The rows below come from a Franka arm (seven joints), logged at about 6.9 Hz.
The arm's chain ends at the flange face. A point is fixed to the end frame.
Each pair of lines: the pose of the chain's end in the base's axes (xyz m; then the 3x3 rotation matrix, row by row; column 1 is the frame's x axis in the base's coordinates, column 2 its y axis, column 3 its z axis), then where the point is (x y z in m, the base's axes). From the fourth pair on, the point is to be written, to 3 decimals.
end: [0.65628 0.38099 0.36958], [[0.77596 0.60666 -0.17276], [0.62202 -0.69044 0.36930], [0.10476 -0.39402 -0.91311]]
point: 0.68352 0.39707 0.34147
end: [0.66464 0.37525 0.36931], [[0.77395 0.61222 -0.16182], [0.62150 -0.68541 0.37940], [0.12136 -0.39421 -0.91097]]
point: 0.69221 0.39167 0.34172
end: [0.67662 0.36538 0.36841], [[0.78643 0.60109 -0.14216], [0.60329 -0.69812 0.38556], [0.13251 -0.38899 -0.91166]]
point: 0.70489 0.38125 0.34120
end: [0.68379 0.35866 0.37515], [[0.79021 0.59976 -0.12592], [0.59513 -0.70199 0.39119], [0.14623 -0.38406 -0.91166]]
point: 0.713 0.374 0.348
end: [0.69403 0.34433 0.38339], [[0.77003 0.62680 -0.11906], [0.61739 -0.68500 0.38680], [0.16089 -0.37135 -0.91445]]
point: 0.723 0.361 0.357
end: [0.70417 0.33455 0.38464], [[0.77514 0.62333 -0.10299], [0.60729 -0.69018 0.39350], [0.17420 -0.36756 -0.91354]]
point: 0.734 0.351 0.359
